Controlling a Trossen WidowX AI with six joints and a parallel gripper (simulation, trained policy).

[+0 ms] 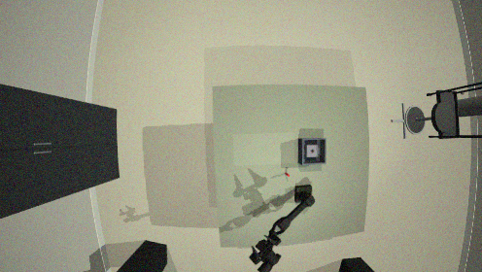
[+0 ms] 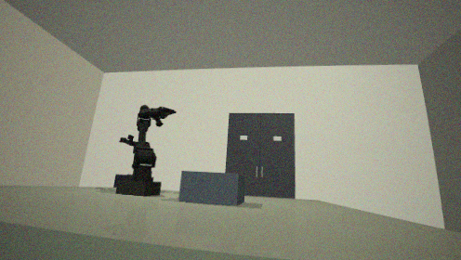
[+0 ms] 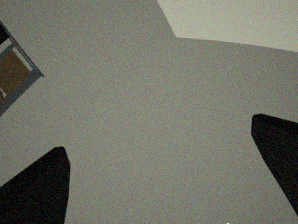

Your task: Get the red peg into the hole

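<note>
The red peg lies 270 mm ahead of my gripper tip, 230 mm to the right of it and 460 mm below it. The rest, counted from my gripper tip: box (460 mm ahead, 400 mm to the right, 470 mm below); then light grey plate (460 mm ahead, 400 mm to the right, 450 mm below).
</note>
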